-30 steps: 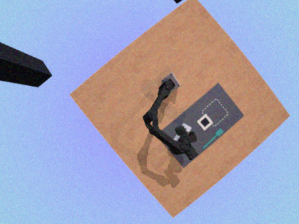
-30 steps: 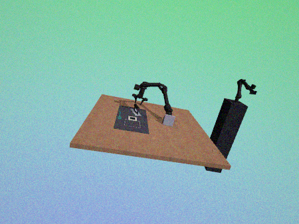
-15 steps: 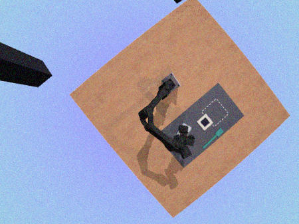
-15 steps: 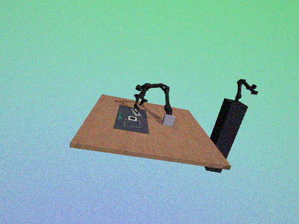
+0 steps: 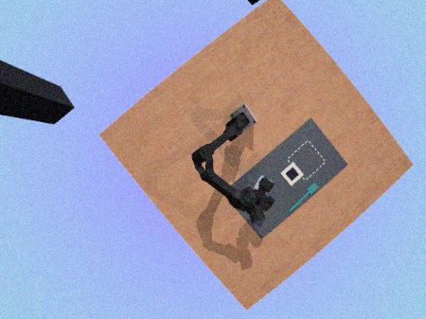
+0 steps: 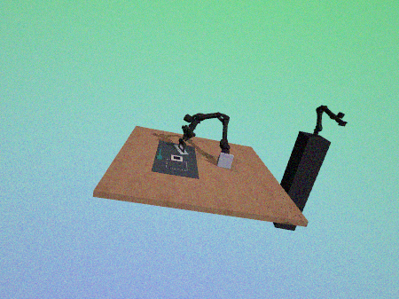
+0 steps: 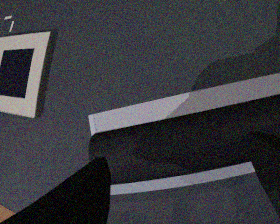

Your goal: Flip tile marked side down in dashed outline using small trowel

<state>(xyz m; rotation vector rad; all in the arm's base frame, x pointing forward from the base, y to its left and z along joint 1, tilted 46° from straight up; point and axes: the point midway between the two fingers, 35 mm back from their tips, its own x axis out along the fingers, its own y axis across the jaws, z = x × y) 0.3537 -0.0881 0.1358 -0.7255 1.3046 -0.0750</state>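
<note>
The tile lies 30 mm ahead of my gripper tip, 200 mm to the left of it and 90 mm below it. From my gripper tip the other things lie so: teal trowel 170 mm ahead, 200 mm to the left, 90 mm below.
</note>
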